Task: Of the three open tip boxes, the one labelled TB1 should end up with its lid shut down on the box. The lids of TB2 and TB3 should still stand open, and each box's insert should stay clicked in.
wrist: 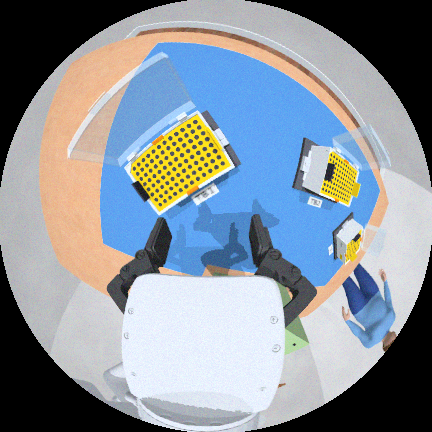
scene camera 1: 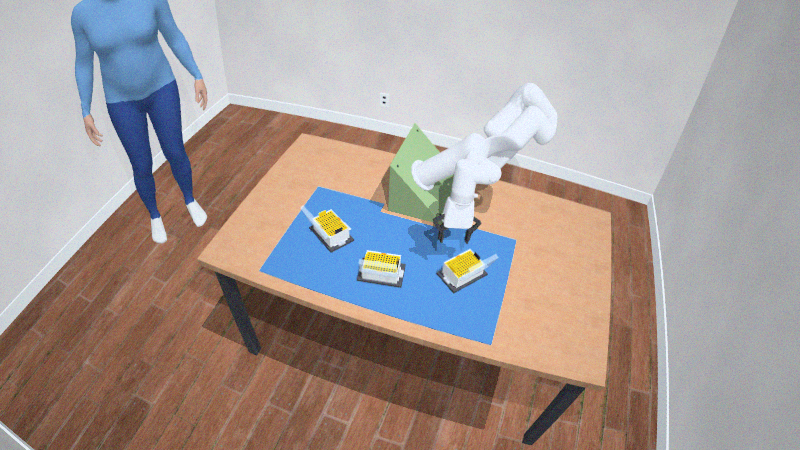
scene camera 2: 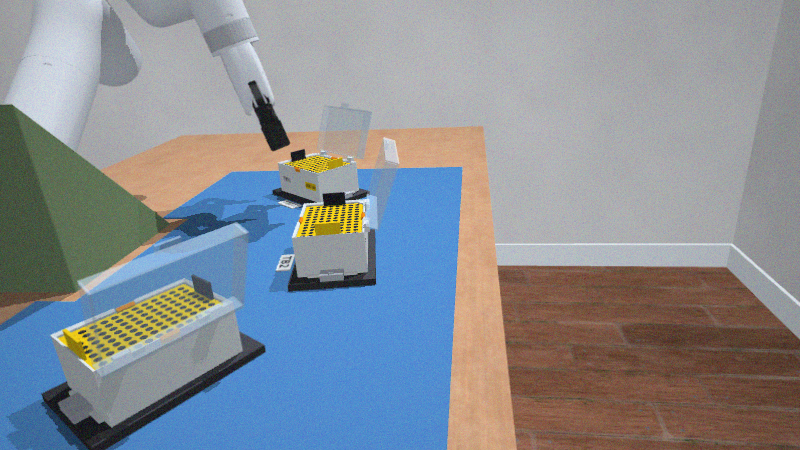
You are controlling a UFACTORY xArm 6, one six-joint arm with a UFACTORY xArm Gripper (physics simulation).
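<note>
The white box TB1 stands at the mat's right in scene camera 1, its clear lid open. Its yellow insert looks seated. TB2 is in the middle, its lid open. The third box, its label not readable, also has an open lid. Both inserts look seated. My gripper is open and empty, above the mat on TB1's label side, apart from the box.
The boxes stand on dark bases on a blue mat, on a wooden table. A green wedge-shaped mount carries the arm at the back. A person stands beyond the table's left end in scene camera 1.
</note>
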